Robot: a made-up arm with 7 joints.
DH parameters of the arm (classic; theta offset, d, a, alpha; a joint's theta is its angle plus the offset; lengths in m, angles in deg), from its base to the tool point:
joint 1: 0 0.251 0 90
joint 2: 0 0.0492 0 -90
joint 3: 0 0.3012 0.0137 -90
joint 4: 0 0.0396 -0.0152 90
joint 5: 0 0.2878 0 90
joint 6: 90 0.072 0.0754 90
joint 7: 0 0.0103 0 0
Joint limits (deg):
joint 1: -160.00..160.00
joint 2: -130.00..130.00
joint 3: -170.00..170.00
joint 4: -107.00..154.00
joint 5: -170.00..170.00
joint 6: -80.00..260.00
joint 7: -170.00..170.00
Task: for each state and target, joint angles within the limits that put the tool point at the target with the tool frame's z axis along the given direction. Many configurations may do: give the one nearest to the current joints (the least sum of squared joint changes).
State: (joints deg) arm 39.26 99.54 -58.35 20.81 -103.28 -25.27 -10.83
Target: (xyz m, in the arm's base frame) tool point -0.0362 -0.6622 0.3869 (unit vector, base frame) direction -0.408 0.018 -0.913
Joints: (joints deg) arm 72.83 84.23 -79.29 31.84 -120.09 -16.59 -10.83
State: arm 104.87 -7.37 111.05 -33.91 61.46 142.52 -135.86
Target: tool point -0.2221 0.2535 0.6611 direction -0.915 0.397 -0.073
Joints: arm 144.82 -28.25 140.66 -34.75 71.93 139.60 -135.86
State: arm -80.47 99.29 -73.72 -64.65 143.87 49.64 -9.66
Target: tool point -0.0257 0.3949 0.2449 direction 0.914 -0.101 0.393
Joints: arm -36.84 97.69 -80.50 -105.77 152.78 38.76 -9.66
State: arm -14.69 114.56 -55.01 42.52 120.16 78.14 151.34
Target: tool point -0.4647 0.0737 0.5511 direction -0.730 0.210 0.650
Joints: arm -32.17 86.58 -33.27 47.50 133.08 77.69 151.34
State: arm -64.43 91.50 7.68 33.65 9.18 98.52 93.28
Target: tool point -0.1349 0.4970 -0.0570 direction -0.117 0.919 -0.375
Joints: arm -85.58 128.69 -3.11 28.47 8.46 101.85 93.28
